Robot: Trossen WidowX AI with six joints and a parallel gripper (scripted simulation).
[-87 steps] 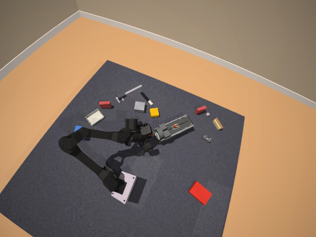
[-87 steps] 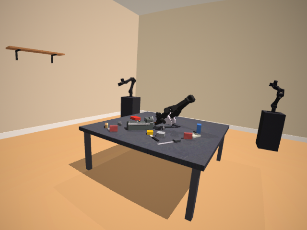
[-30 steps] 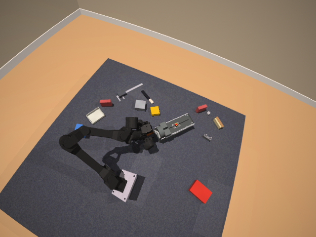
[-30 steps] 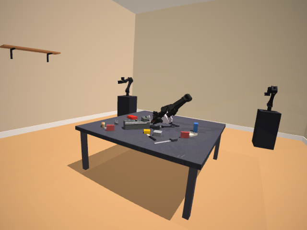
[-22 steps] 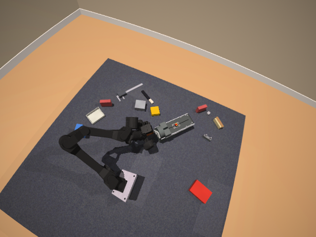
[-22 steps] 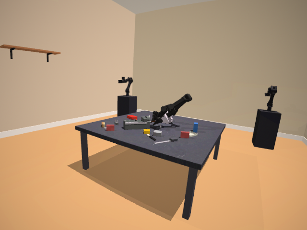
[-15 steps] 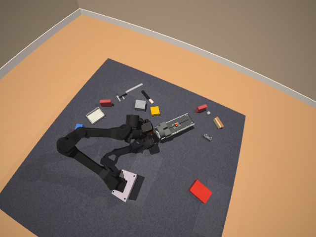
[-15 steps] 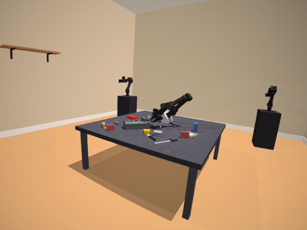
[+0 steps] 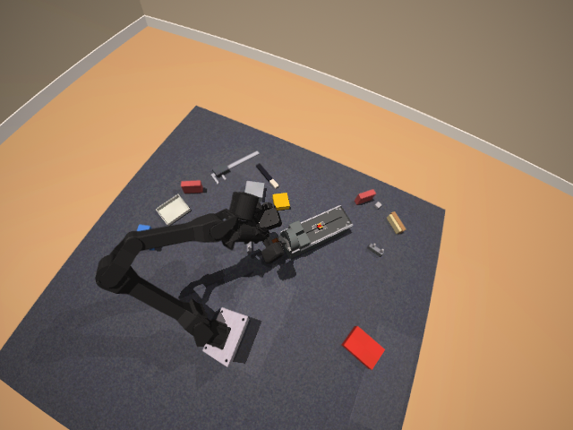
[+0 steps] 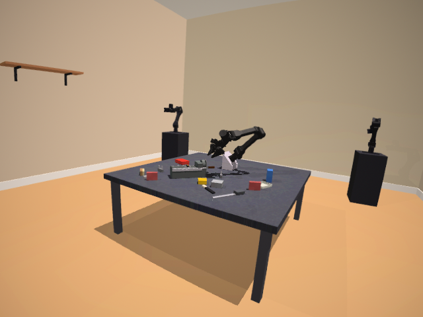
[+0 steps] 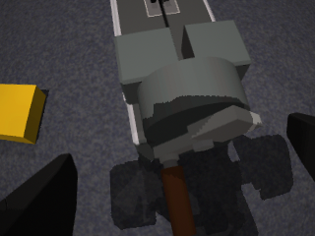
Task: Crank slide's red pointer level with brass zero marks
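My gripper tip is 90 mm above the brown crank handle, 20 mm to the right of it and 10 mm past it. The rest, counted from my gripper tip: grey block: 190 mm ahead, 160 mm to the left, 140 mm below; yellow block: 180 mm ahead, 140 mm below, 40 mm to the left; red pointer: 130 mm to the right, 100 mm ahead, 70 mm below.
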